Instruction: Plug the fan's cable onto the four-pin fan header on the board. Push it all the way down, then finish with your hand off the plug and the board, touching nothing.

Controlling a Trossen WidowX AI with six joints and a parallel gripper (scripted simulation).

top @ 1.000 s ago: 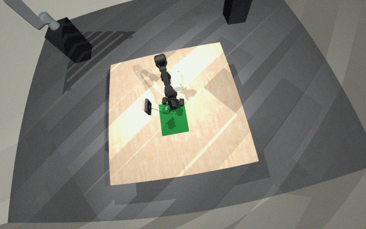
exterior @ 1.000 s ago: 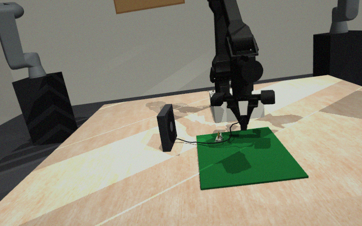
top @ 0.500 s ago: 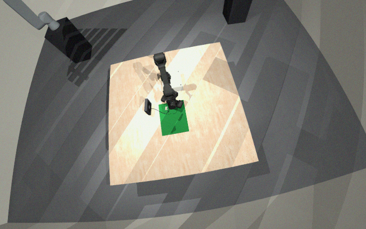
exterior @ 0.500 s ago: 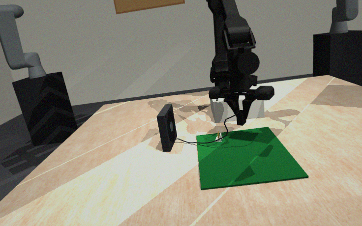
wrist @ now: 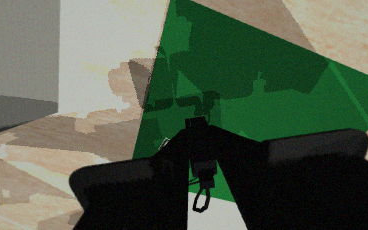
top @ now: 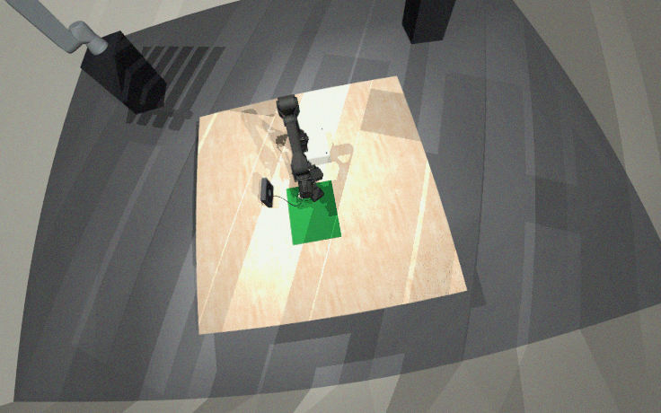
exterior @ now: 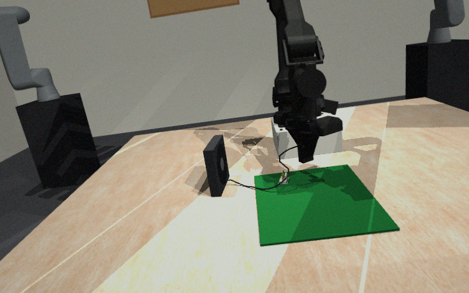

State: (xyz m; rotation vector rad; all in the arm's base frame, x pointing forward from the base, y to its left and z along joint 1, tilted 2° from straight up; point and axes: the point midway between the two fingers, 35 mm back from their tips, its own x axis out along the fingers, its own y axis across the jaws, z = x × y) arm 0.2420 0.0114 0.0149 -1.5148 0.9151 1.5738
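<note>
The white four-pin header lies 10 mm behind my gripper tip, 60 mm to the right of it and 60 mm below it. Round my gripper tip: black fan 30 mm behind, 210 mm to the right, 10 mm below; then black plug 10 mm to the right, 10 mm above; then green board 90 mm ahead, 10 mm to the right, 80 mm below.
</note>
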